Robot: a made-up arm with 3 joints. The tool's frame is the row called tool. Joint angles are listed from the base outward. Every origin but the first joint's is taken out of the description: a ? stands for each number. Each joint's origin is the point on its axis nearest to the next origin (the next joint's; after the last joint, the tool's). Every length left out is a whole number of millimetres.
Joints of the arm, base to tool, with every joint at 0 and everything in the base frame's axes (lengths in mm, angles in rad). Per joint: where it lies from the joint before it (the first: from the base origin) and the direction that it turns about. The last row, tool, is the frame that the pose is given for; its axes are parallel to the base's.
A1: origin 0 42 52 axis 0 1 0
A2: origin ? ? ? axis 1 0 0
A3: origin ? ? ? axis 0 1 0
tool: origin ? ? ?
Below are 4 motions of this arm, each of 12 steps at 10 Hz.
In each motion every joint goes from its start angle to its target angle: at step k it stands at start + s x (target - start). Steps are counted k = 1, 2, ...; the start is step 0. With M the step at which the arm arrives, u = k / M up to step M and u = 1 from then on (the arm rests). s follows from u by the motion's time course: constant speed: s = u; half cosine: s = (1 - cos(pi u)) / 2; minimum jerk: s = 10 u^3 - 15 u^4 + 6 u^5.
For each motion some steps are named. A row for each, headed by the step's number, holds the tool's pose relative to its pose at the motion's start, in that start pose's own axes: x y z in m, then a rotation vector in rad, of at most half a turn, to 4 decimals.
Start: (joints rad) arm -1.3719 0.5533 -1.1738
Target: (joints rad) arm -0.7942 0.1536 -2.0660
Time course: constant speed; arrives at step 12
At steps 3, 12:
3: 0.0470 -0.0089 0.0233 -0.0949 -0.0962 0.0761
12: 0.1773 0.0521 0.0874 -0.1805 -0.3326 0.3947

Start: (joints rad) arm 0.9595 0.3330 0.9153
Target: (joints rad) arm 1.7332 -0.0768 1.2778
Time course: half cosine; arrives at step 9
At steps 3, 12:
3: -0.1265 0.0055 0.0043 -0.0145 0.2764 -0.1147
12: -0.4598 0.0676 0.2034 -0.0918 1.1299 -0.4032

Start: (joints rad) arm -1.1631 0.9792 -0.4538
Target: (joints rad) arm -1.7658 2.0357 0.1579
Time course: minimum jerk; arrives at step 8
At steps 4, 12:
4: -0.0591 0.1278 0.0540 0.5870 0.1986 0.1205
12: -0.1638 0.1402 0.1961 1.1180 0.4957 0.4776

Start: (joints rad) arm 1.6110 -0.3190 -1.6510
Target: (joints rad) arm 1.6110 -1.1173 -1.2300
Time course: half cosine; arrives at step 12
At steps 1, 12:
1: -0.0036 0.0011 -0.0004 0.0010 0.0072 0.0136
12: -0.1858 -0.0680 0.0046 -0.1045 0.3983 0.7972

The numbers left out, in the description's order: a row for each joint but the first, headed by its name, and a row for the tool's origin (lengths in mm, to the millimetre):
A2: -222 0 -94
A3: 0 88 -12
tool: 68 0 -329

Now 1 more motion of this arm.
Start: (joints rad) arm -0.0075 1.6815 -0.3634
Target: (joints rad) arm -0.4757 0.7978 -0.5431
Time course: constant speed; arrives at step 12
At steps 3, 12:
3: 0.0148 -0.0681 -0.0094 -0.1603 -0.0447 0.1917
12: 0.1547 -0.2066 0.0059 -0.5814 -0.3222 0.7937

